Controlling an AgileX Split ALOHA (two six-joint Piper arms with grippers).
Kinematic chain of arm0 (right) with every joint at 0, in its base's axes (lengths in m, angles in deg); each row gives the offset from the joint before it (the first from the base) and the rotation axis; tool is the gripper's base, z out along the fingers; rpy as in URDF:
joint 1: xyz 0 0 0.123 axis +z
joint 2: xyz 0 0 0 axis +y
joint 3: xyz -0.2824 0 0.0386 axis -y
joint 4: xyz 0.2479 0 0.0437 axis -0.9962 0 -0.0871
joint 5: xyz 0 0 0 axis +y
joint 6: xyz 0.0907 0 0.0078 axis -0.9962 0 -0.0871
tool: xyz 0 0 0 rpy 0 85 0
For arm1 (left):
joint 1: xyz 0 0 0.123 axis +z
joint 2: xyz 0 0 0 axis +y
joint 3: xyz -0.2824 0 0.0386 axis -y
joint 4: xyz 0.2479 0 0.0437 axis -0.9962 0 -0.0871
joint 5: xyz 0 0 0 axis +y
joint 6: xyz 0.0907 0 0.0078 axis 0.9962 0 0.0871
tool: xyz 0 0 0 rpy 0 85 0
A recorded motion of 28 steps. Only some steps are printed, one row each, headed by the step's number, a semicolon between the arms.
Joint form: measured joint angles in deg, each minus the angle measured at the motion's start. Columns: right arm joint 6, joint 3, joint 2, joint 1, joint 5, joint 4; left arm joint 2, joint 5, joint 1, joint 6, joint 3, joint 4.
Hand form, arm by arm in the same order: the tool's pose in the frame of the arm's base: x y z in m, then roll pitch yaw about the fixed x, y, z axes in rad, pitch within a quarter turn. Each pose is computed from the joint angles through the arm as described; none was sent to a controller.
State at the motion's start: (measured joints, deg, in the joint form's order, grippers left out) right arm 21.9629 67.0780 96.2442 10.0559 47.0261 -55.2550; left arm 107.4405 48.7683 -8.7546 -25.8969 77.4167 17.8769
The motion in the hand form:
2: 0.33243 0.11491 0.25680 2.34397 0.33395 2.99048; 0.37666 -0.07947 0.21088 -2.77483 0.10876 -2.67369
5: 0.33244 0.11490 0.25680 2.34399 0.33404 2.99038; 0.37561 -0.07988 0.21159 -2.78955 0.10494 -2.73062
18: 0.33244 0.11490 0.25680 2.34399 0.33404 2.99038; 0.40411 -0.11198 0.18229 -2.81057 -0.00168 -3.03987
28: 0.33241 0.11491 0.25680 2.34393 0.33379 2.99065; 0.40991 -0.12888 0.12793 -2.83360 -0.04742 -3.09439
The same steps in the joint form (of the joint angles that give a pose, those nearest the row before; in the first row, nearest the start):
2: 0.00 0.00 0.00 0.00 0.33 0.00; -0.04 0.37 0.00 1.37 0.11 0.05
5: 0.00 0.00 0.00 0.00 0.32 0.00; 0.10 2.15 0.00 4.24 0.62 0.05
18: 0.00 0.00 0.00 0.00 0.32 0.00; 11.84 13.03 -2.86 17.60 12.85 2.76
28: 0.00 0.00 0.00 0.00 0.35 0.00; 19.22 9.08 -5.01 20.16 12.85 3.13

